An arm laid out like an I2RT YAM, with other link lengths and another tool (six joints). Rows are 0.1 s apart.
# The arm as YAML. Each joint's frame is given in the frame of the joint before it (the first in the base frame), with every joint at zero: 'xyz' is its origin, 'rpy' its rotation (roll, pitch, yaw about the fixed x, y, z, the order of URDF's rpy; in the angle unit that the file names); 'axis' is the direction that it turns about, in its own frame. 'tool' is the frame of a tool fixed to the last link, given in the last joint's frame.
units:
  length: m
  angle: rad
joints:
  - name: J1
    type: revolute
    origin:
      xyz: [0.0, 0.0, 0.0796]
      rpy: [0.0, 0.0, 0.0]
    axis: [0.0, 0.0, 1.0]
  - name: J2
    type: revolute
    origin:
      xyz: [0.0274, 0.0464, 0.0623]
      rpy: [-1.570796, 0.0, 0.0]
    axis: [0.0, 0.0, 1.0]
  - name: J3
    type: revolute
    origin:
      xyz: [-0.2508, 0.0, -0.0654]
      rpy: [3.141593, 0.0, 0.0]
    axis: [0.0, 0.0, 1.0]
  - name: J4
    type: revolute
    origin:
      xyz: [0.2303, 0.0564, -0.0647]
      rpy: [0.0, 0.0, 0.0]
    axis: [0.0, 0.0, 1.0]
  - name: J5
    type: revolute
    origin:
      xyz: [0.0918, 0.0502, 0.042]
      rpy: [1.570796, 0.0, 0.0]
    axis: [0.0, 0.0, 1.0]
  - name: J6
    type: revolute
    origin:
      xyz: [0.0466, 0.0, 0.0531]
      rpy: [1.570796, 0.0, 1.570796]
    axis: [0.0, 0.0, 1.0]
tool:
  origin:
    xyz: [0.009, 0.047, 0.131]
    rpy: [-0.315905, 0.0, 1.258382]
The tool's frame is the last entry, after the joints.
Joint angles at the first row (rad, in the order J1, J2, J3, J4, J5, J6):
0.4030 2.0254 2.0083 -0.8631 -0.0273 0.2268
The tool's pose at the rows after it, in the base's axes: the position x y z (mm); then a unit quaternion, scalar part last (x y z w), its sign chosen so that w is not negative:
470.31 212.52 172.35 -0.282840 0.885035 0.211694 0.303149
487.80 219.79 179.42 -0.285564 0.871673 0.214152 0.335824
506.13 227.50 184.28 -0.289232 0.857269 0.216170 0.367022
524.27 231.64 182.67 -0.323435 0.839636 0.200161 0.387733
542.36 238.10 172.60 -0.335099 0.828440 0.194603 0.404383
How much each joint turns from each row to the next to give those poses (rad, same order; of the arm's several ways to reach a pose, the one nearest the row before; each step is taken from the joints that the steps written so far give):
0.0000 0.0317 0.0000 0.0576 -0.0038 0.0004
0.0000 0.0096 0.0000 0.0805 0.0008 -0.0008
0.0000 0.0179 0.0000 0.0870 -0.0004 -0.0034
0.0008 0.0293 0.0000 0.0809 0.0008 -0.0756
0.0000 0.0470 -0.0001 0.0862 -0.0004 -0.0259

